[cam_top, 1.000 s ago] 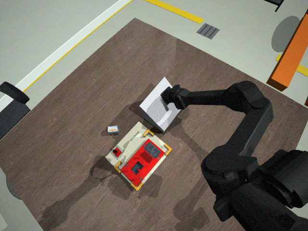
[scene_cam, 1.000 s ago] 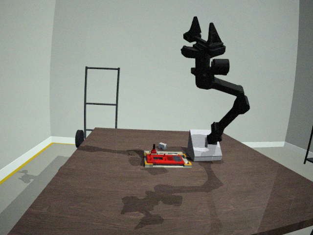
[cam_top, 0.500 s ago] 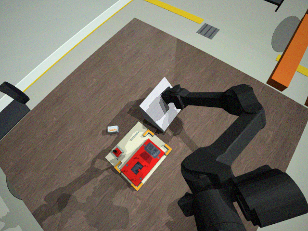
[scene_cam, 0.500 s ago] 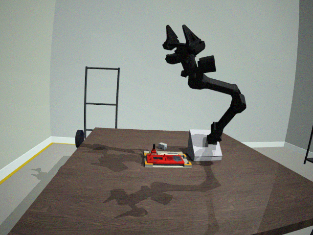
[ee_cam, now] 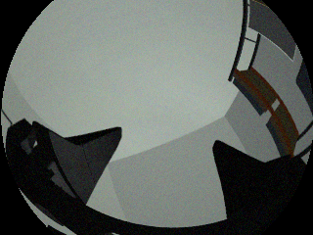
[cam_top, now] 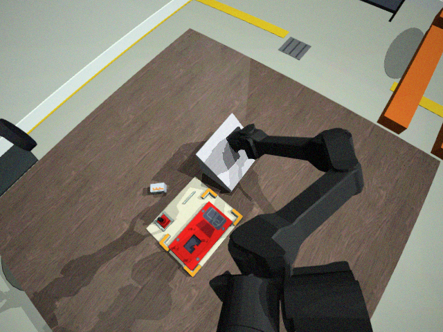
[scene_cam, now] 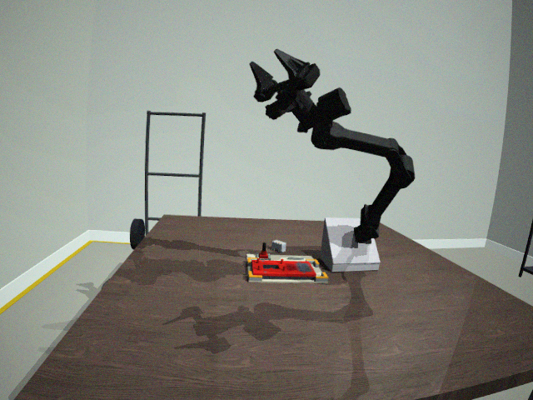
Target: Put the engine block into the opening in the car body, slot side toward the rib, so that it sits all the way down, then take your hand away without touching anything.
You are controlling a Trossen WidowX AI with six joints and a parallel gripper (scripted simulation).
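Right now my gripper tip is 130 mm past the grey engine block, 450 mm to the left of it and 600 mm above it. Round my gripper tip: black post: 70 mm behind, 360 mm to the right, 570 mm below.
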